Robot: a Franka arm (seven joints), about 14 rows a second.
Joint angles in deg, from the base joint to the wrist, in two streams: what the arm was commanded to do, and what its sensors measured. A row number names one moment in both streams.
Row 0, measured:
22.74 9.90 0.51 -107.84 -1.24 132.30 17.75
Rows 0 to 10, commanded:
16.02 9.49 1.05 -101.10 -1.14 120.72 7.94
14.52 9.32 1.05 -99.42 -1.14 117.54 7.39
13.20 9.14 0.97 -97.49 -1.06 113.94 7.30
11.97 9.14 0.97 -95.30 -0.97 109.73 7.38
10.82 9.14 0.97 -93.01 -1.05 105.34 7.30
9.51 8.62 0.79 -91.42 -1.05 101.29 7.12
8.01 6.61 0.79 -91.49 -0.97 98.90 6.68
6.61 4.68 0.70 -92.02 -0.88 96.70 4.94
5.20 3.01 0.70 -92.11 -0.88 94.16 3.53
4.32 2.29 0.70 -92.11 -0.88 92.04 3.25
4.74 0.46 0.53 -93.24 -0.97 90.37 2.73
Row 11, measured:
5.50 3.64 0.13 -91.36 -1.22 93.05 4.37
